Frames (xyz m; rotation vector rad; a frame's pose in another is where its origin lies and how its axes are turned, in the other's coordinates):
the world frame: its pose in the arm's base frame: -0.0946 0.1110 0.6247 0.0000 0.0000 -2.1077
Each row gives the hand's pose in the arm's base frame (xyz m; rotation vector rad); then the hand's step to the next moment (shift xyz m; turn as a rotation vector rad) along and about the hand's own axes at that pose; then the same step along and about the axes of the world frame.
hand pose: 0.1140 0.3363 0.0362 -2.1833 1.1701 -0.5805
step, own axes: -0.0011 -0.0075 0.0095 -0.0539 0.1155 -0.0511
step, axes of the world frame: -0.0110 0.0048 -0.0020 0.0826 -0.0997 -0.0458
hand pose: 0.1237 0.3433 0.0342 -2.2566 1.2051 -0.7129
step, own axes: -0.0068 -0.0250 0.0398 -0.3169 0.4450 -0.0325
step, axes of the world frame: -0.0405 0.0194 -0.0156 0.1871 -0.3998 -0.3234
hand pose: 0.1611 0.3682 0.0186 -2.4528 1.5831 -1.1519
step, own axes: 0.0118 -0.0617 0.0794 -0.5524 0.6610 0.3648
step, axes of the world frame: -0.0425 0.0874 -0.0283 0.2408 -0.3605 -0.8290
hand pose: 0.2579 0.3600 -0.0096 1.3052 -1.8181 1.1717
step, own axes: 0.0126 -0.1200 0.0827 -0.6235 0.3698 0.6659
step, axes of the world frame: 0.0249 0.1436 0.0125 0.3255 0.0439 -0.9279
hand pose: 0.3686 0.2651 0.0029 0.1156 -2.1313 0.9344
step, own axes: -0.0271 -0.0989 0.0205 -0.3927 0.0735 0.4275
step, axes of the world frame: 0.0566 0.0826 0.0303 0.2814 0.1354 -0.4948
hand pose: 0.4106 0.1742 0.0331 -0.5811 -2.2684 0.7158
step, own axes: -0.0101 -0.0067 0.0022 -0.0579 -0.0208 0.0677
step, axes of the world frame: 0.0080 0.0092 -0.0019 0.0682 0.0245 -0.0559
